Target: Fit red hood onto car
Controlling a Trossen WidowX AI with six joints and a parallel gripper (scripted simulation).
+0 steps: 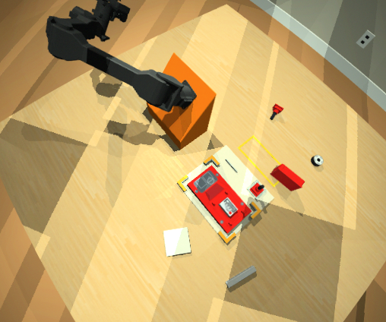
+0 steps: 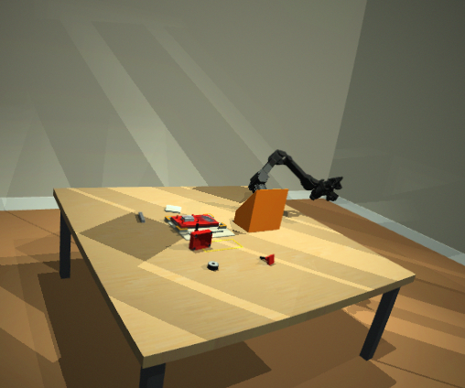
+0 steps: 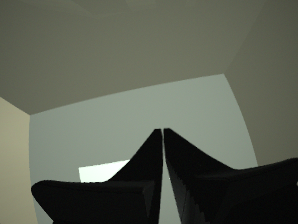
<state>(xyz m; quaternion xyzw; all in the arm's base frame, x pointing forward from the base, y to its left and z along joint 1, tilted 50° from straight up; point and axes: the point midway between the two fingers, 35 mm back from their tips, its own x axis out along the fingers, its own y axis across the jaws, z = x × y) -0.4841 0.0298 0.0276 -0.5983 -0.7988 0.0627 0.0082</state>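
Now: gripper tip 870 mm short of the red hood, 150 mm to the right of it and 250 mm above it. From my gripper tip the other things lie so: grey engine block (830 mm ahead, 70 mm to the right, 260 mm below); black wheel (880 mm ahead, 320 mm to the left, 280 mm below); white pad (830 mm ahead, 270 mm to the right, 280 mm below).
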